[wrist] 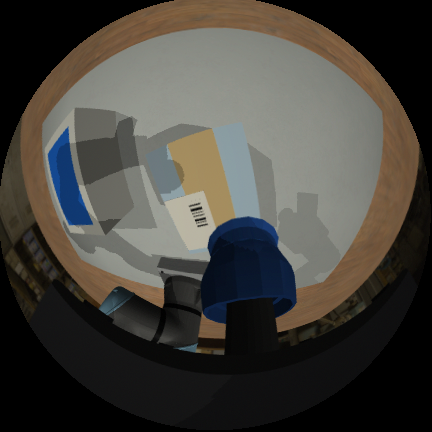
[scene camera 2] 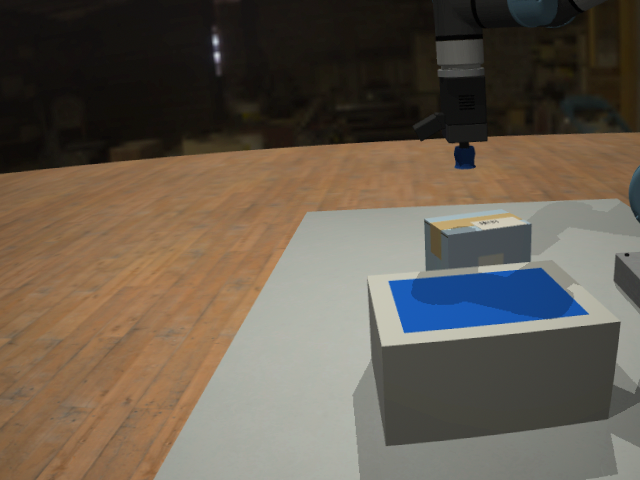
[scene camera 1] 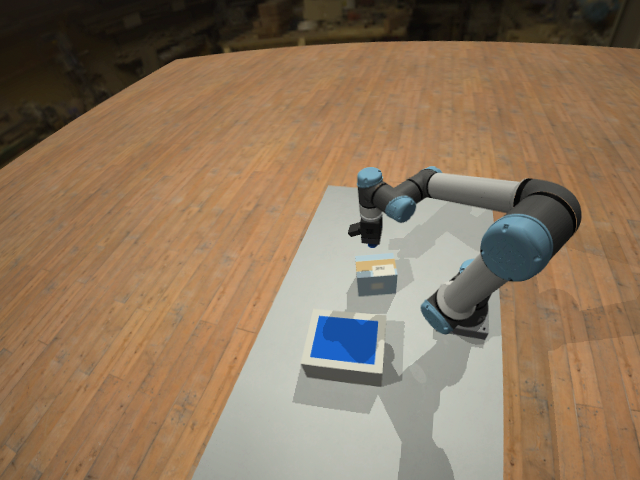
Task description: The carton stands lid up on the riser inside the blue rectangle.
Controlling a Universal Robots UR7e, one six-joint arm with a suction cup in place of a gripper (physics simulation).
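Frame: origin at the arm's base, x ahead, y left, z up, level; metres.
Where they show: hand at its tool point: [wrist: 243, 248] [scene camera 2: 465, 166] [scene camera 1: 372, 244]; arm's base at its link origin: [wrist: 187, 287].
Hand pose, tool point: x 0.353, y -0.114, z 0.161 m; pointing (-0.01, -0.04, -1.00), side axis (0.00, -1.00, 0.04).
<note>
Things, the pixels of their top centre, and the offset from my tool point. Level surfaces: height alone.
- light blue carton at its top centre: [wrist: 209, 200] [scene camera 2: 476, 221] [scene camera 1: 375, 265] 0.014 m back, 0.024 m left, 0.087 m down
- cream riser at its top centre: [scene camera 2: 481, 296] [wrist: 62, 184] [scene camera 1: 345, 338] 0.035 m ahead, 0.339 m left, 0.090 m down
- blue rectangle at its top centre: [scene camera 2: 481, 296] [wrist: 62, 184] [scene camera 1: 345, 338] 0.035 m ahead, 0.339 m left, 0.090 m down
- grey mat at its surface level: 0.210 m down
The light blue carton [scene camera 1: 376, 284] [scene camera 2: 485, 245] [wrist: 204, 162] stands on the grey mat with its tan tape strip and white barcode label facing up. It is apart from the riser, beyond it in both scene views. The cream riser [scene camera 1: 343, 374] [scene camera 2: 496, 382] [wrist: 95, 125] has the blue rectangle [scene camera 1: 343, 338] [scene camera 2: 439, 316] [wrist: 75, 200] on its top, with the arm's shadow across it. My gripper [scene camera 1: 372, 245] [scene camera 2: 464, 166] [wrist: 243, 226], a dark blue suction cup, points down above the carton with a gap between them. It holds nothing. In the wrist view the cup hides one corner of the carton.
The grey mat [scene camera 1: 258, 408] [scene camera 2: 289, 330] [wrist: 225, 75] lies on the wooden floor [scene camera 1: 206, 180] [scene camera 2: 129, 289]. The arm's base [scene camera 1: 473, 328] [scene camera 2: 626, 273] [wrist: 182, 266] stands on the mat to the right of the carton and riser in the scene views.
</note>
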